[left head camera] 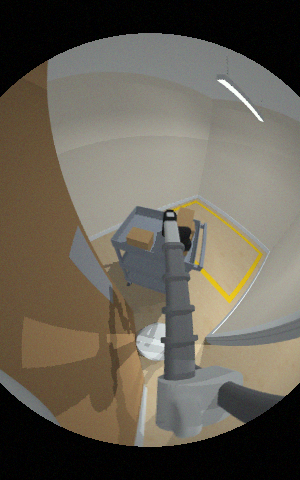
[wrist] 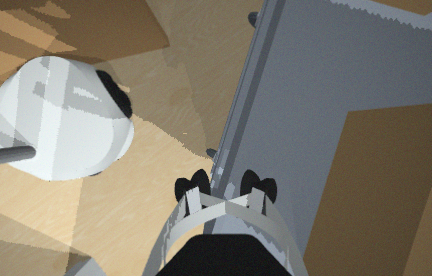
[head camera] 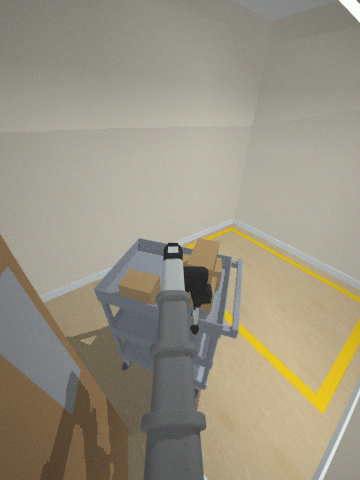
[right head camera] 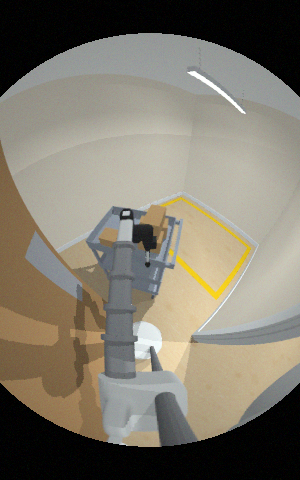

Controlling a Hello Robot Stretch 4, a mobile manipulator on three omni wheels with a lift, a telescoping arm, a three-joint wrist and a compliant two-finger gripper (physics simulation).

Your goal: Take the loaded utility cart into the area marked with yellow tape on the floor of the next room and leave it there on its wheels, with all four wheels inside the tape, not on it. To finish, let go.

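Frame: origin at the robot's base, x ahead, y left, z up, level; centimetres.
Where they show: gripper, fingertip midpoint: (wrist: 225,184) (head camera: 194,325) (right head camera: 147,262); robot's base at its link origin: (left head camera: 156,340) (right head camera: 141,339).
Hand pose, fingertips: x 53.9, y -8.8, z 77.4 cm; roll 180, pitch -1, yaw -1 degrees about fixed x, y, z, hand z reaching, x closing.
Note:
Each offset is from my fingertips to the centre of the thing. "pt": to the spot under its first point.
The grey utility cart (head camera: 111,296) (left head camera: 142,266) (right head camera: 145,281) (wrist: 300,75) stands upright left of the yellow tape {pt dx +17.0, dy -70.5, dz -80.1 cm} (head camera: 275,359) (left head camera: 212,281) (right head camera: 194,274); its handle {pt dx +10.7, dy -20.9, dz +6.2 cm} (head camera: 237,295) (right head camera: 177,245) reaches over the tape line. Cardboard boxes {dx +16.4, dy +24.5, dz +5.1 cm} (head camera: 139,286) {dx +22.2, dy -5.6, dz +16.9 cm} (head camera: 204,255) {dx +14.9, dy -2.7, dz +5.1 cm} (wrist: 375,175) lie in its top tray. My gripper (wrist: 225,184) is at the tray's near rim, one finger outside and one inside, close against it; it looks shut on the rim, though exact contact is hard to see. One fingertip shows in the head view. The arm hides part of the tray and some wheels.
A brown panel (left head camera: 30,240) stands close on the left. Beige walls with white baseboard (head camera: 295,256) meet behind the taped area. A wall end {pt dx -54.9, dy -47.3, dz +0.4 cm} (left head camera: 250,332) stands at the right. My white base (wrist: 75,135) (left head camera: 152,341) stands near the cart's near side.

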